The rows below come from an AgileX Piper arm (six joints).
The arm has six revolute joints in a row. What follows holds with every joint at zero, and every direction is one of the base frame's. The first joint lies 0.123 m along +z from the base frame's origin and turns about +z. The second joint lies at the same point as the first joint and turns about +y. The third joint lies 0.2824 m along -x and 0.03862 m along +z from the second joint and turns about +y. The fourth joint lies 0.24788 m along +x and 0.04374 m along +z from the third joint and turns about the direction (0.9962, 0, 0.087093). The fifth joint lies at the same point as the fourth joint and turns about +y. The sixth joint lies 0.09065 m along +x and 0.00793 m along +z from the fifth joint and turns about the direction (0.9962, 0, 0.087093). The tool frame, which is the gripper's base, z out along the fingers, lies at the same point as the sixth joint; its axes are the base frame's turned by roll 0, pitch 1.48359 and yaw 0 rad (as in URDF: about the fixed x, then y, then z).
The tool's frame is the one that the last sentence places.
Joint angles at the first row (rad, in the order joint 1, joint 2, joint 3, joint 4, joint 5, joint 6):
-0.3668, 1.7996, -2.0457, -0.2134, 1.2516, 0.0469
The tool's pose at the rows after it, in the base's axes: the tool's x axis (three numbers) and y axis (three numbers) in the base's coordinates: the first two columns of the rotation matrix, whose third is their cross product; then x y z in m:
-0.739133 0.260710 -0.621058 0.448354 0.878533 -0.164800 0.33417 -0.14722 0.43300
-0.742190 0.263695 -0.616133 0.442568 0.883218 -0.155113 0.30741 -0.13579 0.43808
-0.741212 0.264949 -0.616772 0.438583 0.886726 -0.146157 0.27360 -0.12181 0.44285
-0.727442 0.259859 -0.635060 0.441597 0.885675 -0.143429 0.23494 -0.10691 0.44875
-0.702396 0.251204 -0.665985 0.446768 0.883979 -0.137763 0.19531 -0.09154 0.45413
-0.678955 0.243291 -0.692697 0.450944 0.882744 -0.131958 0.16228 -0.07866 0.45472
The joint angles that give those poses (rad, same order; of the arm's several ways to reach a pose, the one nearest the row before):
-0.3668, 1.7225, -1.9843, -0.2051, 1.2516, 0.0431
-0.3668, 1.6165, -1.8722, -0.1924, 1.2516, 0.0407
-0.3668, 1.4878, -1.7460, -0.1814, 1.2532, 0.0385
-0.3668, 1.3454, -1.6271, -0.1808, 1.2532, 0.0385
-0.3668, 1.2020, -1.5266, -0.1791, 1.2554, 0.0385
-0.3667, 1.0807, -1.4437, -0.1770, 1.2575, 0.0385

